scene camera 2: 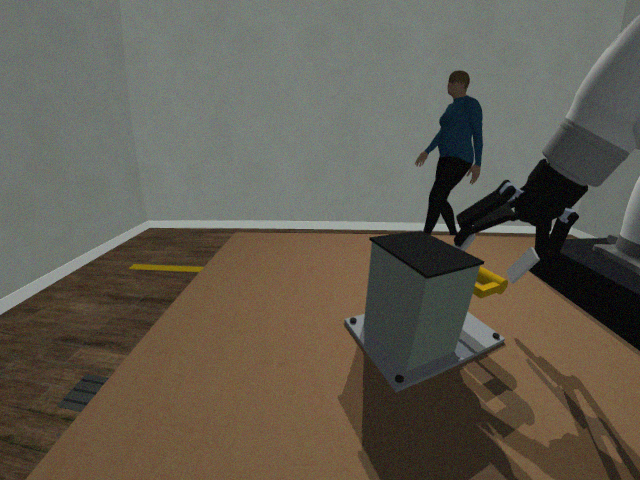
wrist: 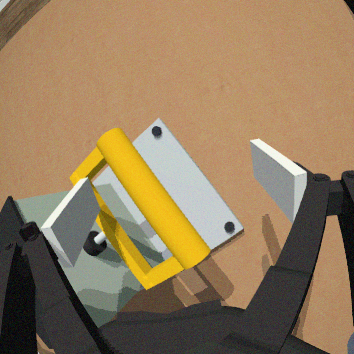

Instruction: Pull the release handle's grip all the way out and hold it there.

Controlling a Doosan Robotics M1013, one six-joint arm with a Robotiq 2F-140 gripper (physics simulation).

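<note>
The yellow release handle [scene camera 2: 500, 285] sticks out from the side of a grey-green housing [scene camera 2: 395, 310] [wrist: 92, 282] with a black top. Its thick round grip [wrist: 152, 197] runs diagonally in the wrist view. The housing stands on a light grey base plate [scene camera 2: 479, 330] [wrist: 187, 185] with dark bolts. My gripper [scene camera 2: 494, 253] [wrist: 170, 176] is wide open and empty. In the scene view its fingertips are just above and beside the handle. In the wrist view the grip lies across the space between the fingers, nearer the left one, which overlaps part of the handle's frame.
A black knob [wrist: 94, 243] on a white pin sits on the housing's face behind the handle. The brown table top [scene camera 2: 258, 320] carries the plate. A person [scene camera 2: 459, 129] in a blue top is beyond the table. The robot's base stands at the right.
</note>
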